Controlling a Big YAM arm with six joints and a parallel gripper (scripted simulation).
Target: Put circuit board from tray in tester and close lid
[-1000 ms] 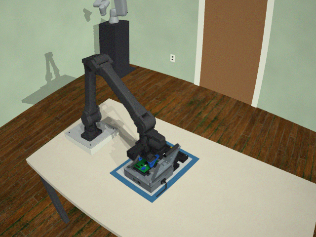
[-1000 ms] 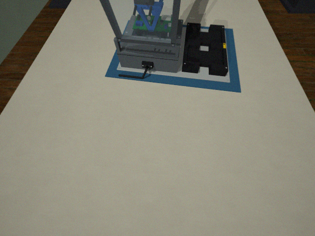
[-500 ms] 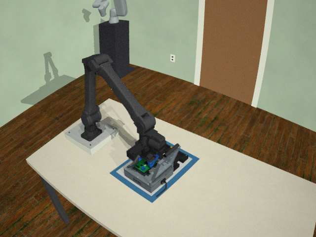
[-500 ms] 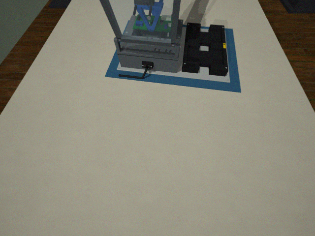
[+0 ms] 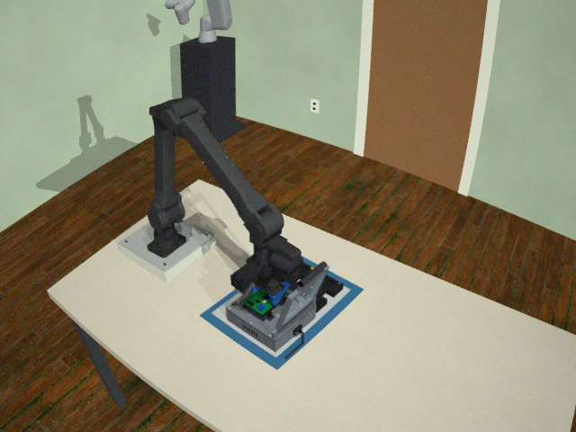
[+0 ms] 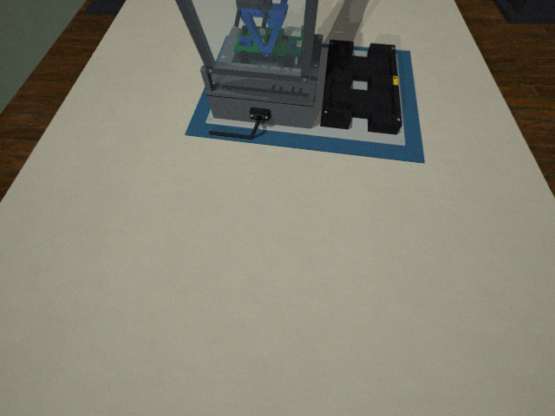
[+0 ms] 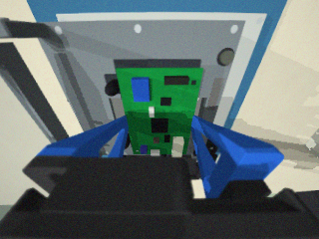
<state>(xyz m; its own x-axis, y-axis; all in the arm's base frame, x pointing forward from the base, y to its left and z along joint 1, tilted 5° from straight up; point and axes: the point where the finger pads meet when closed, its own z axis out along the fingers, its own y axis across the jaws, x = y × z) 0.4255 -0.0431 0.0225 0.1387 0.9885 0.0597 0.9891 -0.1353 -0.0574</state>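
Now: the green circuit board right at my hand. Also, from my hand: tester lid (120 mm ahead, 90 mm above, 20 mm to the right).
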